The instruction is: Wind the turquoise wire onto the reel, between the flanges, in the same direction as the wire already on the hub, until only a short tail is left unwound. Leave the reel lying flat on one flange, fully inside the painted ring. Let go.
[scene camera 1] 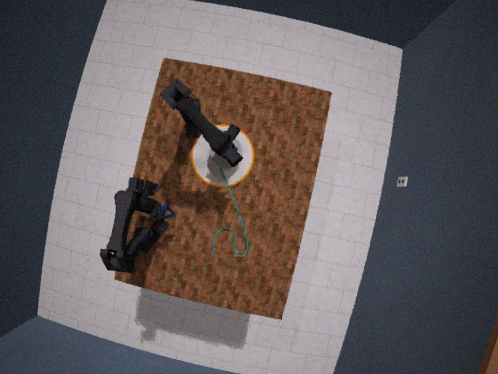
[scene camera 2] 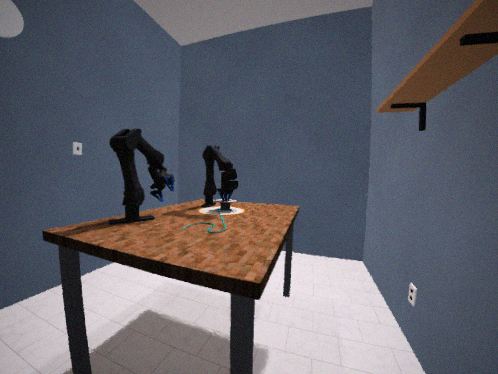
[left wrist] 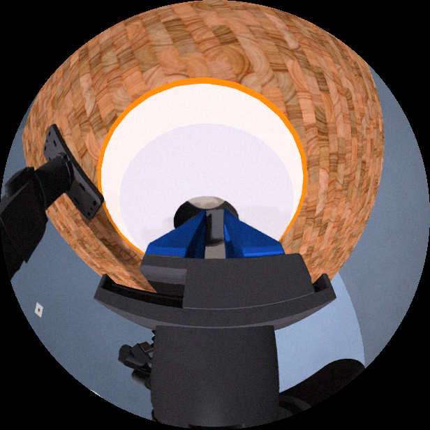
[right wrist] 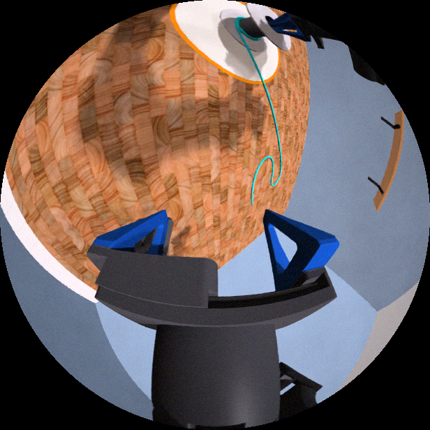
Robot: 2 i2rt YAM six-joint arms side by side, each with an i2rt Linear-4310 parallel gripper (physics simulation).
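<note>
The reel lies flat on one flange inside the orange painted ring. Some turquoise wire is around its dark hub; the rest leaves the hub, crosses the ring and runs straight over the table to an S-shaped loose end. My left gripper points down at the reel's centre, its fingertips at the hub's bore. The fingers are nearly together, with nothing seen pinched between them. My right gripper is open and empty, raised away from reel and wire.
The wooden table carries both arms. In scene camera 1, the left arm reaches over the ring and hides much of the reel. The right arm is folded near the table's left edge. A wall shelf is far off.
</note>
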